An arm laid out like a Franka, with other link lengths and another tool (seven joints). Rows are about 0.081 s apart.
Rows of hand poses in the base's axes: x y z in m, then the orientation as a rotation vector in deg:
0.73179, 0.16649, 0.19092, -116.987, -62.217, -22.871
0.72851, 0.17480, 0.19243, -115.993, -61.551, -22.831
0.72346, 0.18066, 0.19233, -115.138, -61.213, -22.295
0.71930, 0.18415, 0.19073, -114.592, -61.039, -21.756
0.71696, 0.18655, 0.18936, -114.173, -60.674, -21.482
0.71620, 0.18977, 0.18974, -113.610, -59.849, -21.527
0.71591, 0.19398, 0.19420, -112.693, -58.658, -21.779
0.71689, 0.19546, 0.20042, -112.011, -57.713, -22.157
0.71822, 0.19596, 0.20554, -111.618, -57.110, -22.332
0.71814, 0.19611, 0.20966, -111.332, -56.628, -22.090
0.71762, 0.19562, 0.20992, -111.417, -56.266, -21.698
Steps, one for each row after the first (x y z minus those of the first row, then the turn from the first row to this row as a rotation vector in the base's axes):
-0.00328, 0.00831, 0.00151, 1.085, 0.485, 0.065
-0.00833, 0.01417, 0.00141, 1.807, 1.141, 0.420
-0.01249, 0.01766, -0.00019, 2.203, 1.677, 0.736
-0.01483, 0.02006, -0.00156, 2.632, 2.098, 0.798
-0.01559, 0.02328, -0.00118, 3.443, 2.532, 0.550
-0.01588, 0.02749, 0.00328, 4.745, 3.043, 0.171
-0.01490, 0.02897, 0.00950, 5.781, 3.314, -0.214
-0.01357, 0.02947, 0.01462, 6.391, 3.527, -0.458
-0.01365, 0.02962, 0.01874, 6.763, 3.960, -0.540
-0.01417, 0.02913, 0.01900, 6.739, 4.388, -0.664

